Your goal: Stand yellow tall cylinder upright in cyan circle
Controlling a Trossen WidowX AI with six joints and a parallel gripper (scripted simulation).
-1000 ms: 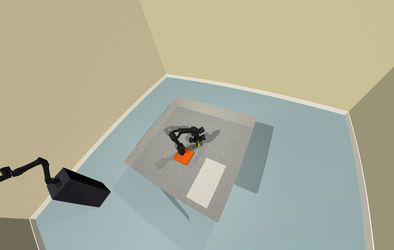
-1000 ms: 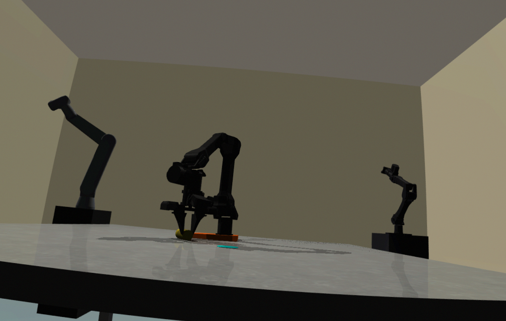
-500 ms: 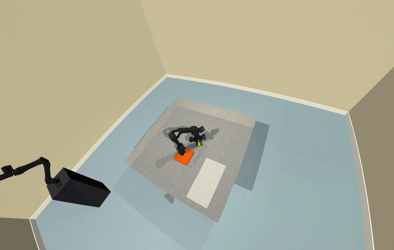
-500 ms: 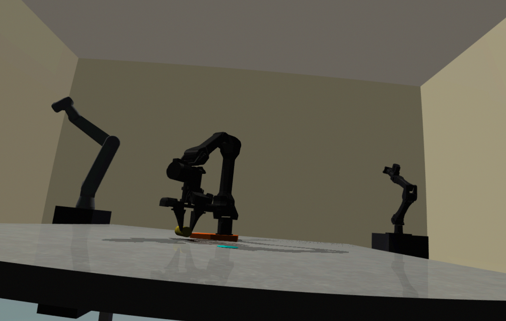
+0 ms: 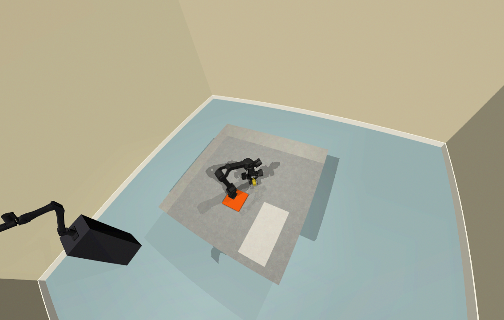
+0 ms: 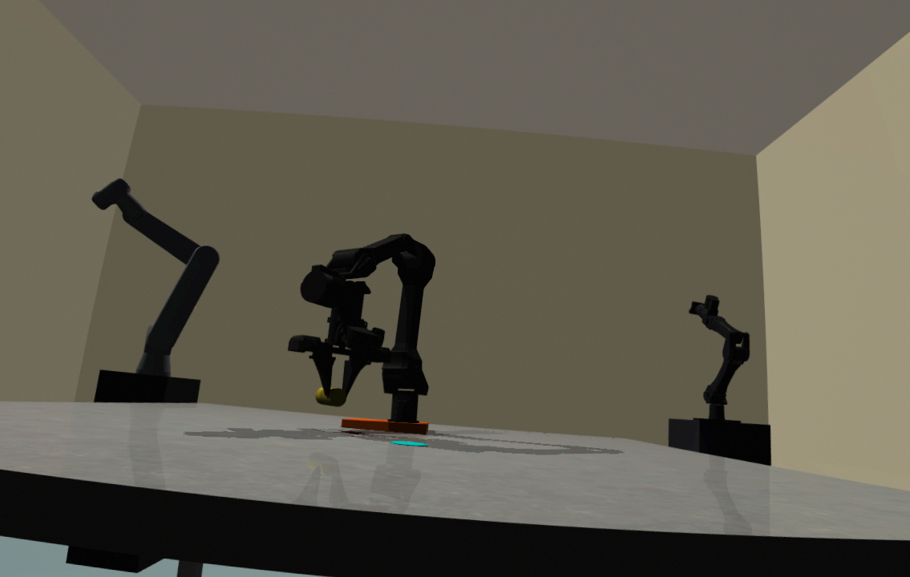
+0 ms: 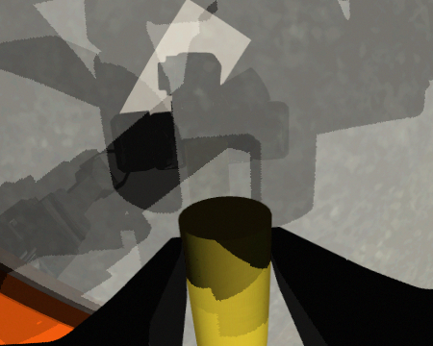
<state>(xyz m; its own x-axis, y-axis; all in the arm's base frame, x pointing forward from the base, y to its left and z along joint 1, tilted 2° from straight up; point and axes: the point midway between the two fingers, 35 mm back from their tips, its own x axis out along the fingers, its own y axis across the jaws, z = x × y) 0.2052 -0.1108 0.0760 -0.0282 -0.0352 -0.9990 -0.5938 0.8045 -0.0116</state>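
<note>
The cyan circle is 15 cm to the left of my gripper tip, 13 cm ahead of it and 6 cm below it. Round my gripper tip: yellow tall cylinder: 2 cm behind, 1 cm to the right.
</note>
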